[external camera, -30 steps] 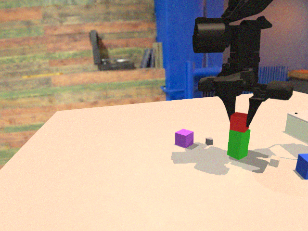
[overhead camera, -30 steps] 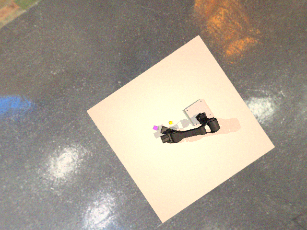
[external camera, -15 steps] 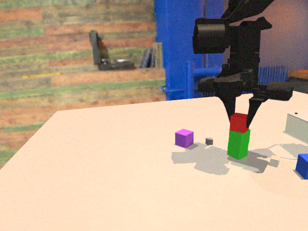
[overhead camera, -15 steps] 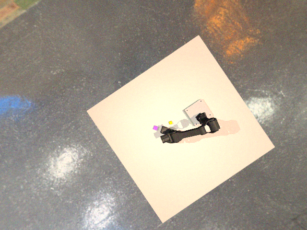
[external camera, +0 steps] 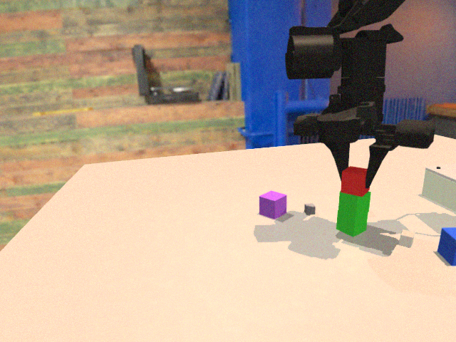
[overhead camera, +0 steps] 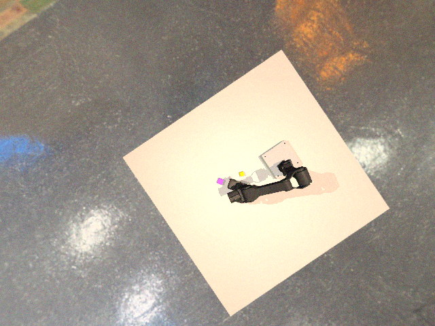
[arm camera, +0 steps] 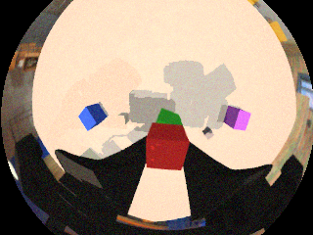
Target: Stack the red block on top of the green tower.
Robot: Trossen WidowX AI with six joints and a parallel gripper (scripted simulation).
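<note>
Right now my gripper tip is 10 mm below the red block. The rest, counted from my gripper tip: purple block (110 mm to the right, 80 mm ahead, 60 mm below); yellow block (60 mm below, 60 mm behind, 50 mm to the right); small grey cube (80 mm to the right, 70 mm below, 20 mm ahead).
</note>
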